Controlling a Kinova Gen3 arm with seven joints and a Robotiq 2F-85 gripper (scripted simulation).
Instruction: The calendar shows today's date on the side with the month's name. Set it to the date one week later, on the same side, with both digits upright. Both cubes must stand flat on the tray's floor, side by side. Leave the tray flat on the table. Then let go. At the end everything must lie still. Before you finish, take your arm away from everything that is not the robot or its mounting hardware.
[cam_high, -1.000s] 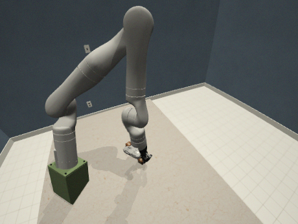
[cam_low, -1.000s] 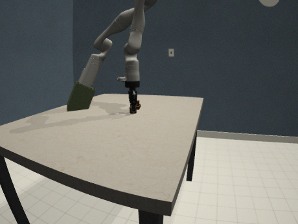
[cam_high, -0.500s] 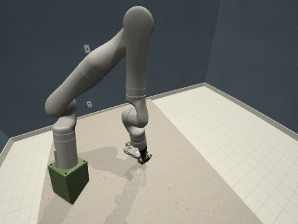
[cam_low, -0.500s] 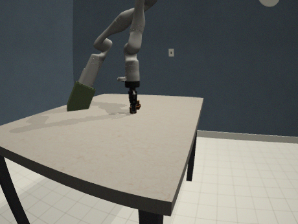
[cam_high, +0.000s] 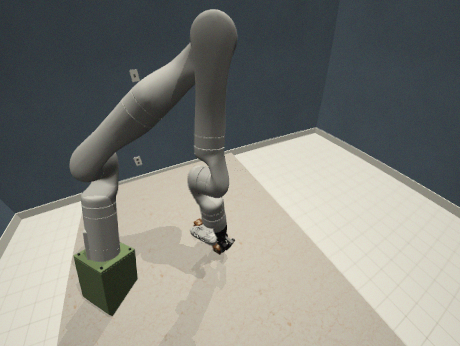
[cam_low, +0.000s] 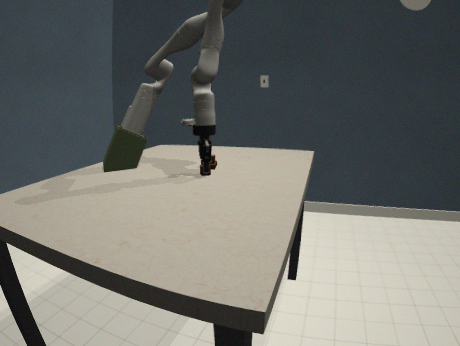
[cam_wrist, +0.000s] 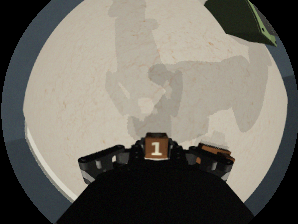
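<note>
Right now my hand is 10 mm above the brown digit cube. Also, from my hand: brown calendar tray (110 mm to the left, 40 mm behind, 20 mm below).
</note>
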